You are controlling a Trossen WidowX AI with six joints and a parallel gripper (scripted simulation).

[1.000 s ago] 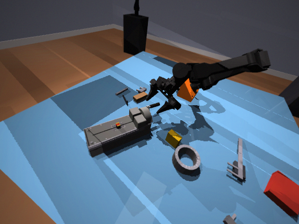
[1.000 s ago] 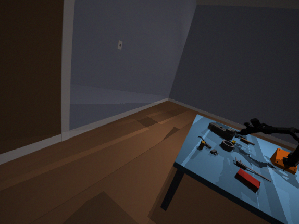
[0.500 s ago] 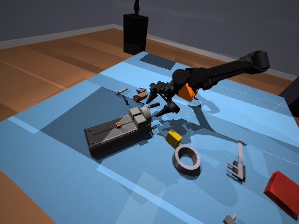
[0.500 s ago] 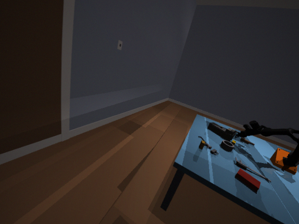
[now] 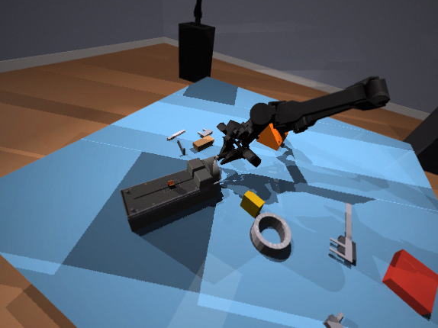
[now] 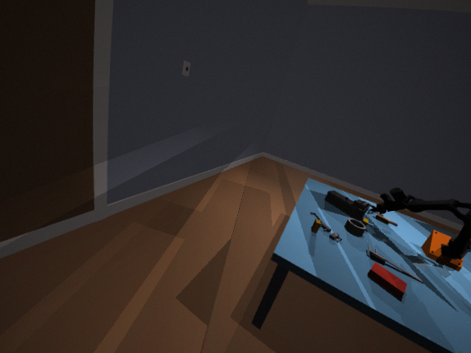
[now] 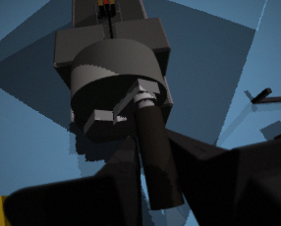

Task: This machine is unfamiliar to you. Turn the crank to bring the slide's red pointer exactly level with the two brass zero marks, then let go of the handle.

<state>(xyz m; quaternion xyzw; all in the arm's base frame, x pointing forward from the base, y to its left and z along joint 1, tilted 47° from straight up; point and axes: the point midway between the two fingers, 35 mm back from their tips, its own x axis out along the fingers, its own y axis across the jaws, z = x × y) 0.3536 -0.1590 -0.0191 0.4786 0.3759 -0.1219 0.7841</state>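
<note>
Now: the dark crank handle 2 cm above my gripper tip, 1 cm to the left of it and 1 cm behind it. From my gripper tip the other things lie so: yellow block: 14 cm to the left, 6 cm below, 5 cm ahead; red pointer: 15 cm ahead, 8 cm to the right, 1 cm below; brown block: 14 cm behind, 13 cm to the right, 8 cm below.
</note>
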